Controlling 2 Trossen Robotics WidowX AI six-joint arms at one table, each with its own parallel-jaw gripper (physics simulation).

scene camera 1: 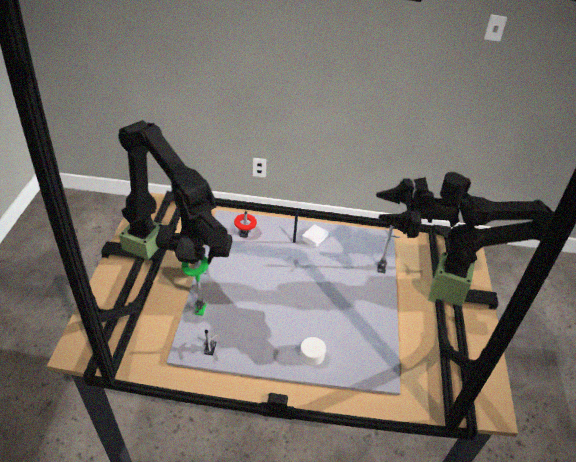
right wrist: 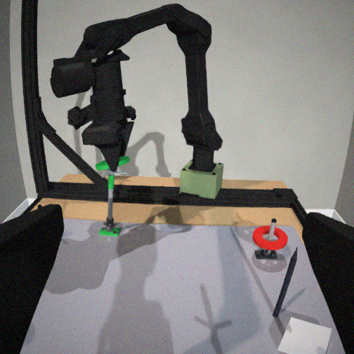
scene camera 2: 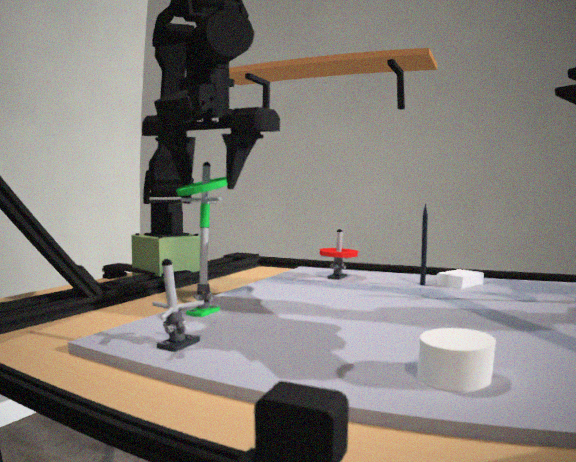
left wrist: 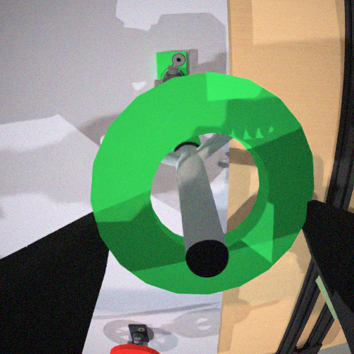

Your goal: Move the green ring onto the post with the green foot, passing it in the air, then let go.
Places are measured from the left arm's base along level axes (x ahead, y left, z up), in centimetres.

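Pixels of known places: left gripper, fingertip midpoint: (scene camera 2: pixel 208 188); right gripper, fingertip midpoint: (scene camera 1: pixel 377 205) (scene camera 2: pixel 561 83); left arm's base at its link origin: (scene camera 1: pixel 141 229) (scene camera 2: pixel 166 235); right arm's base at its link origin: (scene camera 1: pixel 456 267).
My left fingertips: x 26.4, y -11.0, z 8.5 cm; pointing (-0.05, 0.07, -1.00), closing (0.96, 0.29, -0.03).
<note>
Ahead of a thing's pixels: the offset from my left fingertips to its top centre. "pt": to the spot under its first point.
The green ring {dz +1.5, dx +0.4, dy -1.1 cm} (scene camera 1: pixel 186 270) (scene camera 2: pixel 215 185) (left wrist: pixel 125 150) (right wrist: pixel 103 165) is around the upper part of the tall grey post {pt dz -8.6, dx +1.7, dy -2.0 cm} (scene camera 1: pixel 199 290) (scene camera 2: pixel 204 250) (left wrist: pixel 197 200) (right wrist: pixel 110 202) with the green foot {pt dz -15.5, dx +2.3, dy -3.2 cm} (scene camera 1: pixel 200 310) (scene camera 2: pixel 203 311) (left wrist: pixel 164 62) (right wrist: pixel 106 232). The ring is tilted, a little above the crossbars, and the black post tip sticks up through its hole. My left gripper (scene camera 2: pixel 202 186) (left wrist: pixel 208 218) is shut on the ring; its fingertips are partly hidden in scene camera 1. My right gripper (scene camera 1: pixel 381 206) (right wrist: pixel 186 222) is open and empty, high at the right.
A red ring {dz -10.8, dx -1.3, dy +31.5 cm} (scene camera 1: pixel 238 225) (scene camera 2: pixel 327 253) (right wrist: pixel 257 237) sits on a short post at the back left. A short post {pt dz -11.1, dx +10.8, dy -14.0 cm} (scene camera 1: pixel 207 340) (scene camera 2: pixel 171 290) stands at the front left. A dark spike {dz -2.0, dx +14.6, dy +34.6 cm} (scene camera 1: pixel 295 229) (scene camera 2: pixel 424 250), white block {dz -14.0, dx +19.7, dy +39.6 cm} (scene camera 1: pixel 315 236), white cylinder {dz -12.5, dx +35.8, dy -2.9 cm} (scene camera 1: pixel 313 352) (scene camera 2: pixel 456 362) and another post {pt dz -8.4, dx +43.5, dy +36.5 cm} (scene camera 1: pixel 386 250) stand on the mat.
</note>
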